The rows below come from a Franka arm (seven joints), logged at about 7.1 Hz.
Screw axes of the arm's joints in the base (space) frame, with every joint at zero. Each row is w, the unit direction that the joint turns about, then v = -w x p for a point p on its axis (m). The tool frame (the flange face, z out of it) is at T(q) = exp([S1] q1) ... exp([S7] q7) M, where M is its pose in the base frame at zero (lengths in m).
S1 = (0, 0, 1, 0, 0, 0)
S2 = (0, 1, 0, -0.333, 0, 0)
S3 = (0, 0, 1, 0, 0, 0)
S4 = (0, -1, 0, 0.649, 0, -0.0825)
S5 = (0, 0, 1, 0, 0, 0)
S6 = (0, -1, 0, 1.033, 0, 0)
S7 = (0, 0, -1, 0, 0.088, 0)
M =
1 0 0 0.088
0 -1 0 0
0 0 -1 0.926
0 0 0 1
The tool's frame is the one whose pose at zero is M.
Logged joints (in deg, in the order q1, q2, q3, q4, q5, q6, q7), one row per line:
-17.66, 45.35, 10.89, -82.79, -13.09, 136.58, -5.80
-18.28, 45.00, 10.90, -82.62, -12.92, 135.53, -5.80
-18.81, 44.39, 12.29, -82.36, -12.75, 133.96, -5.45
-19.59, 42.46, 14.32, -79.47, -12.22, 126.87, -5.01
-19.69, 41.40, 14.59, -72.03, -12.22, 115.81, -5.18
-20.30, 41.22, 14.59, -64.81, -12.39, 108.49, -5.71
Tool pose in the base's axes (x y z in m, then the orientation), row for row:
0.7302, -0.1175, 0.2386, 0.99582, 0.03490, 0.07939, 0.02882
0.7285, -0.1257, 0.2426, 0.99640, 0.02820, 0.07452, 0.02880
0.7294, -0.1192, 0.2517, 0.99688, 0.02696, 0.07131, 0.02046
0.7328, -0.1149, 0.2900, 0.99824, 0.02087, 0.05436, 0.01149
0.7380, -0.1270, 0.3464, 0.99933, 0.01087, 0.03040, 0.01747
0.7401, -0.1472, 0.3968, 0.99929, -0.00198, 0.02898, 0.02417
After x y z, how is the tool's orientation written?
As a quaternion, x y z w.
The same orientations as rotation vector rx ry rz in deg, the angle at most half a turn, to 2 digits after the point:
176.03, 6.17, 14.03
176.14, 4.99, 13.17
177.14, 4.79, 12.67
178.38, 3.73, 9.71
177.91, 1.94, 5.41
177.16, -0.35, 5.14

